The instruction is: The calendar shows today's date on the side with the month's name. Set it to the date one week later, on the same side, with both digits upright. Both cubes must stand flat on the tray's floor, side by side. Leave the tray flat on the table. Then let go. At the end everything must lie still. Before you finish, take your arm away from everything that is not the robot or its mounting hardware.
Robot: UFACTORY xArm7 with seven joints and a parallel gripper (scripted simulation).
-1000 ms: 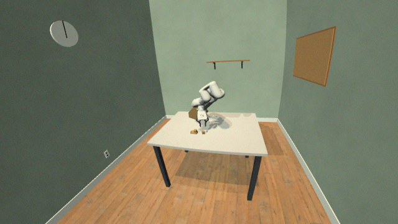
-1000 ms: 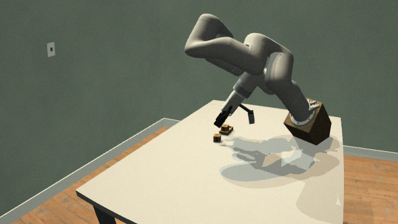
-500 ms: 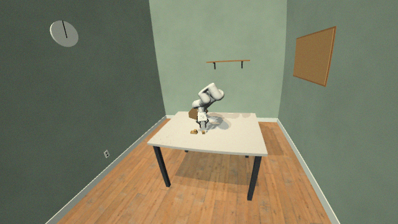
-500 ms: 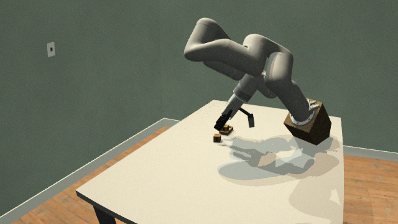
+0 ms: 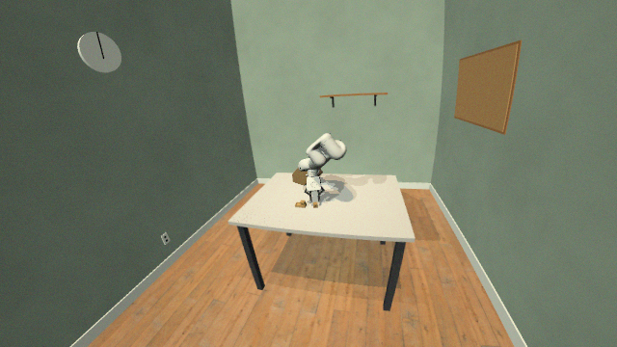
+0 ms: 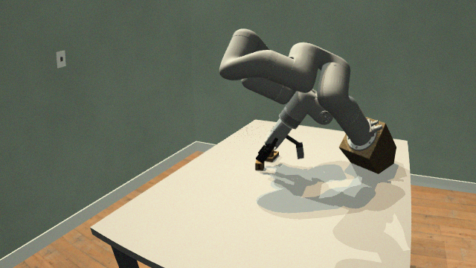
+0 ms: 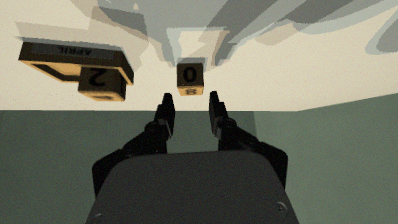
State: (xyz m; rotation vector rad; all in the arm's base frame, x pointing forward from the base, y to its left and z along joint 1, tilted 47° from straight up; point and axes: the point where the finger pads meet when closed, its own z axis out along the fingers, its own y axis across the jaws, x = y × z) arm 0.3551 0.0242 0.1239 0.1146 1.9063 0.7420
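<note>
Now: the digit cube 10 mm ahead of my hand and 40 mm below it. Round my hand: wooden calendar tray (10 mm ahead, 100 mm to the right, 50 mm below).
</note>
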